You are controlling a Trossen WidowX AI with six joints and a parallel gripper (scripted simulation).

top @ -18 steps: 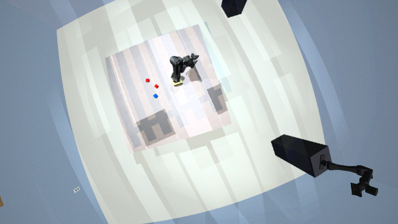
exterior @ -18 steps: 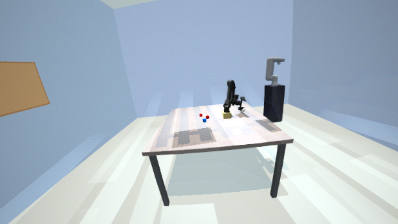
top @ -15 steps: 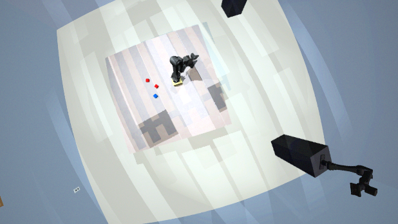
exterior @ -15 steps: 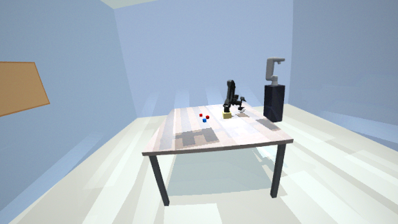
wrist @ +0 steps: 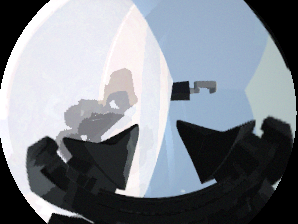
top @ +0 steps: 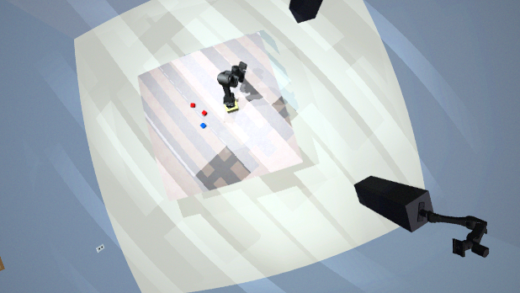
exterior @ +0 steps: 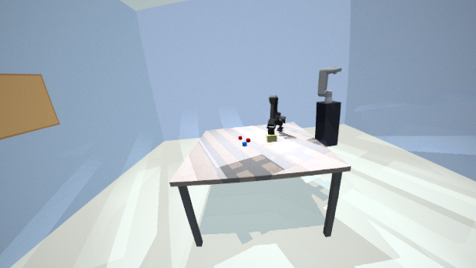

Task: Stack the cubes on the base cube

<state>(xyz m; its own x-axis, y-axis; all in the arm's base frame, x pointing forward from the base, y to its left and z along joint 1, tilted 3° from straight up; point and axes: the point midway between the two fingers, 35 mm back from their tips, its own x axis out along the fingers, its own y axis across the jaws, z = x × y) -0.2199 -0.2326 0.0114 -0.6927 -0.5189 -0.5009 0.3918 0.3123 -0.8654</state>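
Now: gripper tip 540 mm short of the blue base cube, 300 mm to the right of it and 50 mm above it. Round my gripper tip: red cube: 560 mm ahead, 90 mm to the left, 50 mm below.
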